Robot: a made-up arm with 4 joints. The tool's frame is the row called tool.
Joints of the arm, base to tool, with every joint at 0 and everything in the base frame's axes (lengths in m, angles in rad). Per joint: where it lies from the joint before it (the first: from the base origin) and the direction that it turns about. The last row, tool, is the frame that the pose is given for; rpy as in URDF.
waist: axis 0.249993 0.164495 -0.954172 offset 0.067 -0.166 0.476
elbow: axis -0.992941 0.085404 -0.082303 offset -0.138 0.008 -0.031
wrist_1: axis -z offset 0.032 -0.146 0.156
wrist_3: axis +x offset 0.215 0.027 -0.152
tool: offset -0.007 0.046 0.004 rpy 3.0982 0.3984 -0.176
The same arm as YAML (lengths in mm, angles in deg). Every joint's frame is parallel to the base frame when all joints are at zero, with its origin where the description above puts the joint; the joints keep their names.
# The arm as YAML. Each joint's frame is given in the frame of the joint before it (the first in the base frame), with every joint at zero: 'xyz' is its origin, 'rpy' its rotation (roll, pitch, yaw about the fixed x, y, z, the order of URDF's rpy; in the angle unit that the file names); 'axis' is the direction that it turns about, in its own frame. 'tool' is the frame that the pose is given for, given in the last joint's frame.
units:
  length: mm
  angle: deg
joints:
  - name: waist
    type: revolute
    origin:
      xyz: [67.0, -166.0, 476.0]
      rpy: [0.0, 0.0, 0.0]
    axis: [0.249993, 0.164495, -0.954172]
  - name: elbow
    type: revolute
    origin:
      xyz: [-138.0, 8.0, -31.0]
      rpy: [0.0, 0.0, 0.0]
    axis: [-0.992941, 0.085404, -0.082303]
  - name: wrist_1
    type: revolute
    origin:
      xyz: [32.0, -146.0, 156.0]
      rpy: [0.0, 0.0, 0.0]
    axis: "-z"
  - name: wrist_3
    type: revolute
    origin:
      xyz: [215.0, 27.0, -152.0]
      rpy: [0.0, 0.0, 0.0]
    axis: "+x"
tool:
  origin:
    xyz: [-7.0, 46.0, 4.0]
    rpy: [177.51, 22.83, -10.08]

